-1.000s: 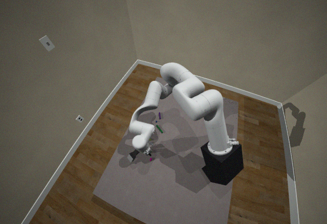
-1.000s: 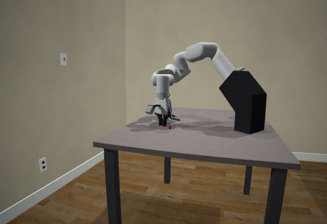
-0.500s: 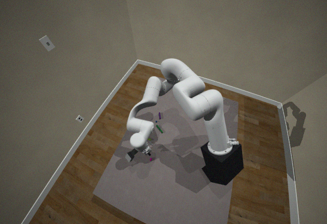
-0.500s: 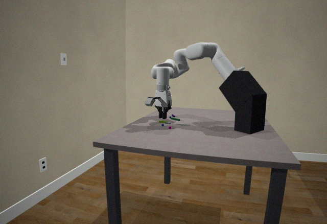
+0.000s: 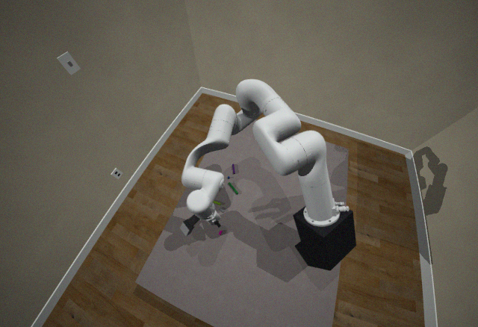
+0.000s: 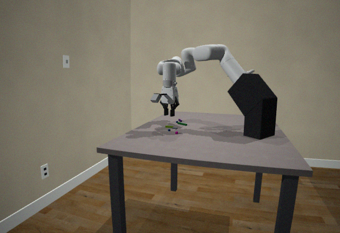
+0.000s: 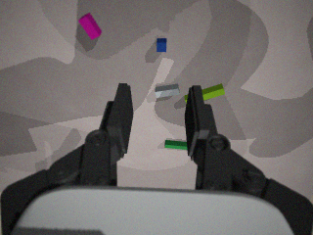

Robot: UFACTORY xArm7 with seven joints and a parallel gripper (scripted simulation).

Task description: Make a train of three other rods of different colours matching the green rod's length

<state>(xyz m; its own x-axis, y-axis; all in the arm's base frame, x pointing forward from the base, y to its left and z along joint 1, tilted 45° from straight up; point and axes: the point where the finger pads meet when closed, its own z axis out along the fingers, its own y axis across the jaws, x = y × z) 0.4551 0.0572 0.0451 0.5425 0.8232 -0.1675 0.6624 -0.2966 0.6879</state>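
Now: hand 10 cm above the magenta rod, 6 cm to the right of it and 4 cm past it. Also, from my hand: grey rod 10 cm below, 5 cm to the right, 3 cm behind; then green rod 18 cm to the right, 10 cm below, 8 cm behind; then lime rod 10 cm below, 9 cm to the right.
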